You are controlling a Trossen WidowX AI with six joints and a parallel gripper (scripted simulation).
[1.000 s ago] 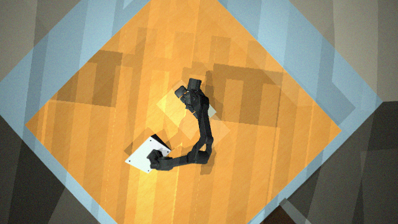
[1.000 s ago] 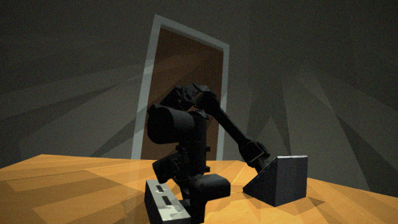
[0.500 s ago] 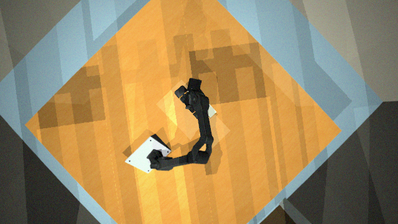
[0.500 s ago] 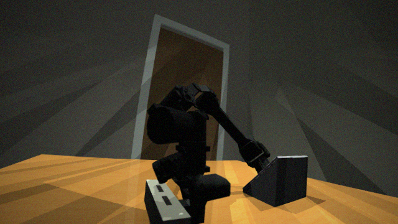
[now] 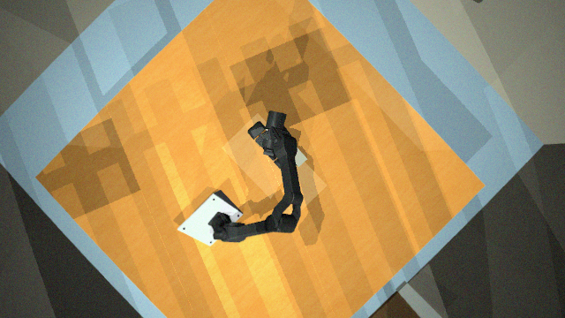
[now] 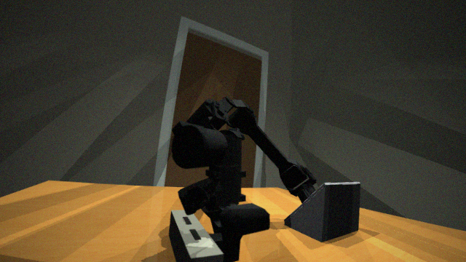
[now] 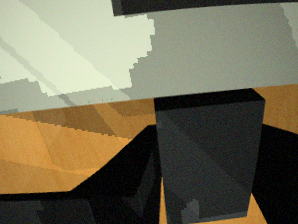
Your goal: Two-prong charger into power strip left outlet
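Right now my gripper tip is 20 mm short of the box-shaped charger and 10 mm below it.
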